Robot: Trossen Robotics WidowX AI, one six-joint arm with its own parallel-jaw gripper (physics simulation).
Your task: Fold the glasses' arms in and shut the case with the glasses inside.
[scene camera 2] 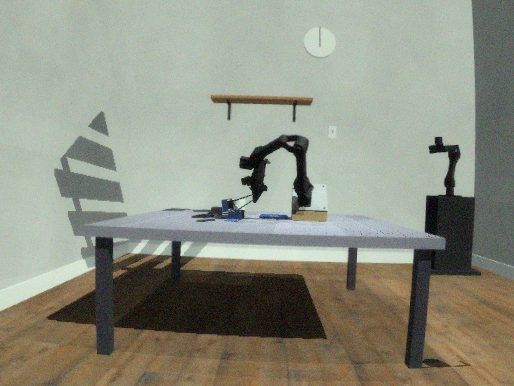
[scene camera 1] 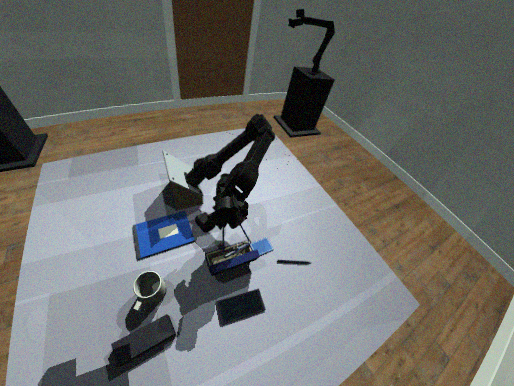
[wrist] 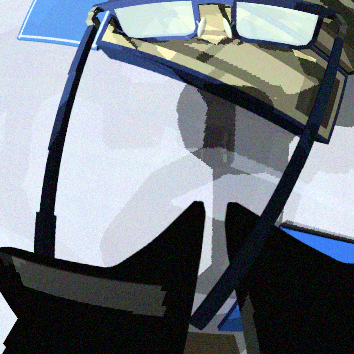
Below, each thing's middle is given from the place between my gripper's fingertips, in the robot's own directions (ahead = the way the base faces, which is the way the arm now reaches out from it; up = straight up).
Now: the glasses (wrist: 297, 32) 40 mm ahead of my hand and 30 mm to the left of it. From my hand the other things lie so: light blue pad (wrist: 60, 29) 140 mm to the left, 80 mm below, 80 mm ahead; blue book (scene camera 1: 154, 236) 210 mm to the right, 90 mm behind, 80 mm below; dark tablet (scene camera 1: 233, 308) 260 mm ahead, 80 mm below, 10 mm to the right.
